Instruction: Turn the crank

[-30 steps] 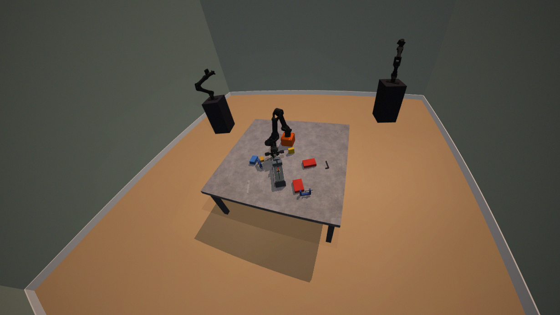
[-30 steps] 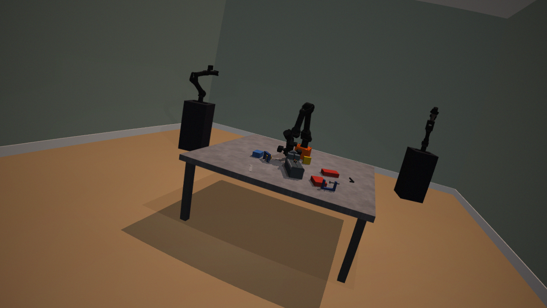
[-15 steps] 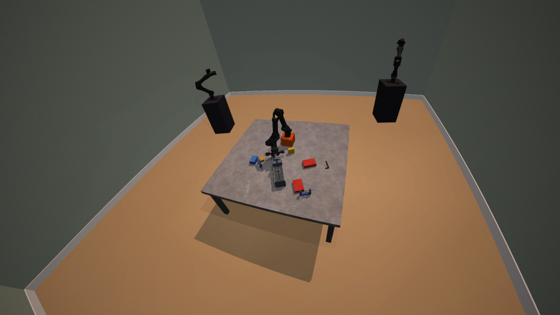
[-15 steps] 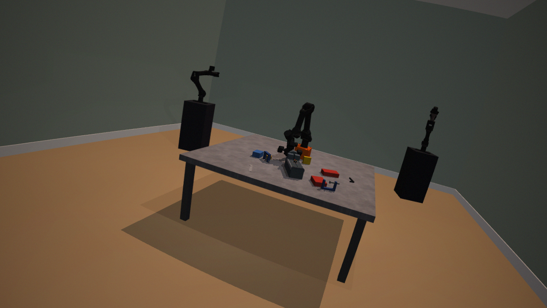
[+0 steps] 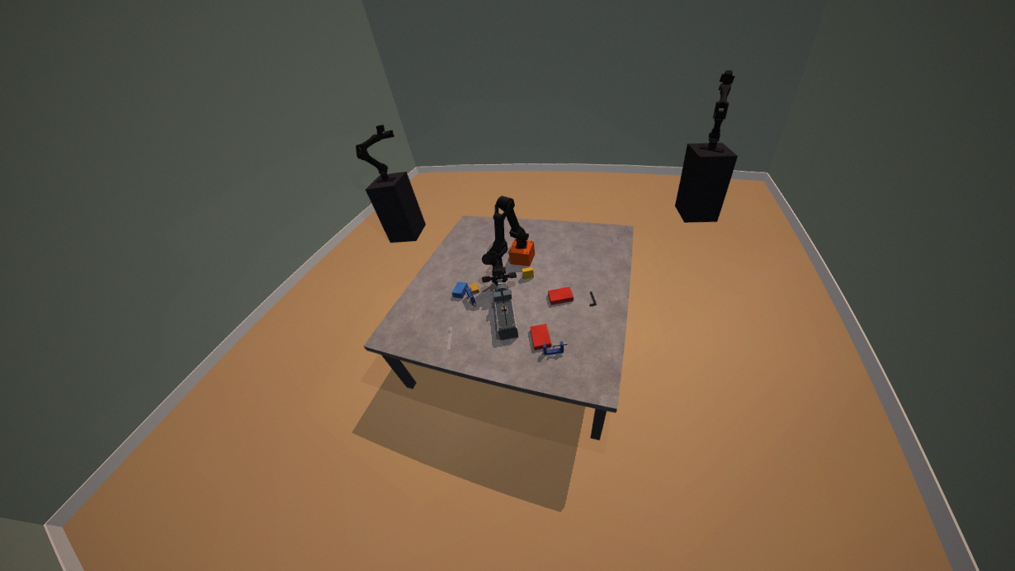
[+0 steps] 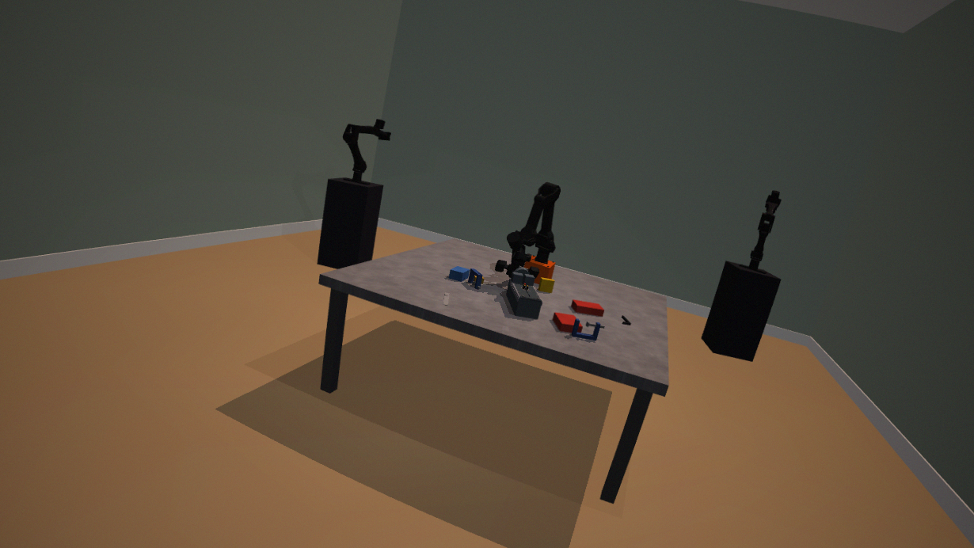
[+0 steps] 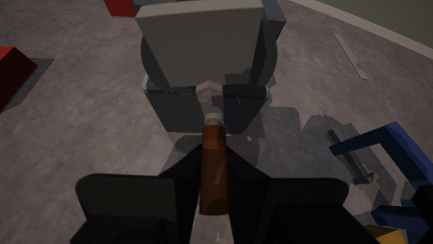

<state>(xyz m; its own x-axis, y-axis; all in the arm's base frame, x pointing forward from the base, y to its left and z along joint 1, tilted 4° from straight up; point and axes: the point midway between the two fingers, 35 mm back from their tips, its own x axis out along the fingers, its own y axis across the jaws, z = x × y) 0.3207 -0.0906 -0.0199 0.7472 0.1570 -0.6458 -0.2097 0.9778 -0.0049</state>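
The red pointer lies 14 cm ahead of my gripper tip, 4 cm to the left of it and 5 cm above it. The rest, counted from my gripper tip: yellow cube: 16 cm behind, 13 cm to the left, 1 cm below; blue block: 5 cm behind, 26 cm to the right, 2 cm below; brown crank handle: 2 cm behind, 3 cm above.
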